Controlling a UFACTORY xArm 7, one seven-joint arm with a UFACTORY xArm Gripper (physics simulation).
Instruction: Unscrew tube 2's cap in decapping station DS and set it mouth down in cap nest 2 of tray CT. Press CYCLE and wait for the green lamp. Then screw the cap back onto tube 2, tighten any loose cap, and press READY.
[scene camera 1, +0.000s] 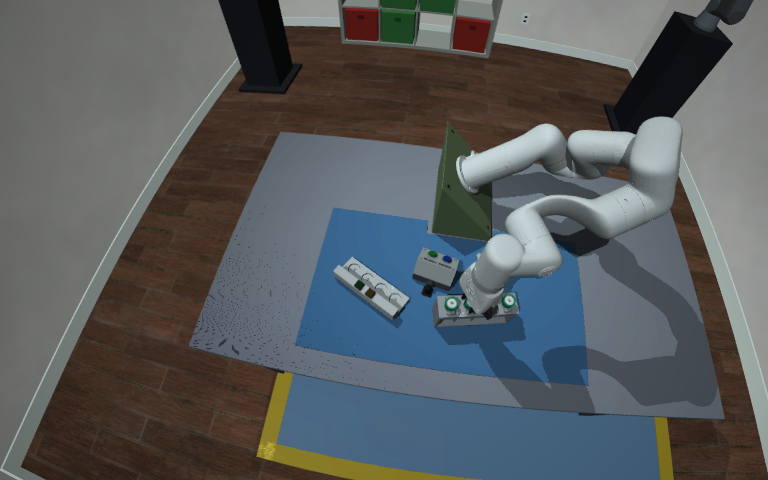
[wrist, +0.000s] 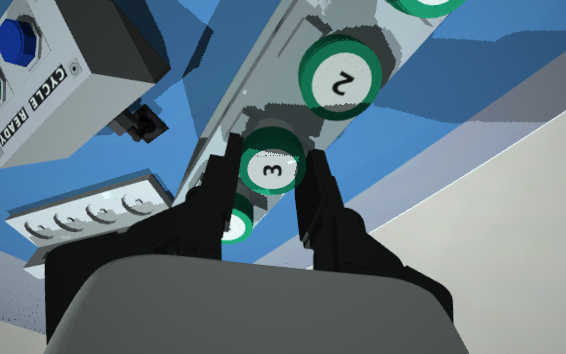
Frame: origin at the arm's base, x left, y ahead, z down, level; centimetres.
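Seen in the pictures: gripper, between the fingertips: (scene camera 1: 470, 303) (wrist: 271, 163); arm's base, origin of its link: (scene camera 1: 466, 175).
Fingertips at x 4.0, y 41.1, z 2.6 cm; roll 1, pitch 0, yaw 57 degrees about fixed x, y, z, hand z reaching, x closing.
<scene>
Offsets run from my fingertips to a thing's top centre. "spot": to the spot under its first point. Level surfaces: height alone.
My gripper (wrist: 271, 163) is shut on the green-rimmed cap 3 {dx +0.2, dy -0.1, dz -0.9 cm} (wrist: 272, 167), with one black finger on each side; the arm partly hides this place in the scene view. Cap 3 is on its tube in decapping station DS {dx +2.7, dy -0.7, dz +1.0 cm} (scene camera 1: 475, 321) (wrist: 280, 75). Cap 2 {dx +5.3, dy -1.2, dz -0.8 cm} (wrist: 341, 80), white-topped with a green rim, sits on tube 2 beside the right finger, apart from it. Cap 4 {dx -4.9, dy +0.9, dz -0.8 cm} (scene camera 1: 451, 304) (wrist: 239, 226) is partly behind the left finger in the wrist view. Cap 1 {dx +10.4, dy -2.3, dz -0.8 cm} (scene camera 1: 508, 301) (wrist: 429, 4) is at the station's other end. Tray CT {spot: dx -20.4, dy +2.7, dz +6.8 cm} (scene camera 1: 390, 308) (wrist: 155, 192) shows four round nests without caps.
The grey control box {dx -9.4, dy -12.5, dz +2.9 cm} (scene camera 1: 434, 271) (wrist: 107, 110) stands behind the station, with a green button {dx -11.2, dy -15.1, dz +3.9 cm} (scene camera 1: 432, 254) and a blue button {dx -6.8, dy -14.2, dz +3.9 cm} (scene camera 1: 447, 259) (wrist: 19, 42). A small black fixture {spot: dx -10.9, dy -5.4, dz +9.2 cm} (scene camera 1: 427, 290) (wrist: 147, 124) stands in front of the box. All are on the blue mat {dz +11.3 cm} (scene camera 1: 339, 333).
</scene>
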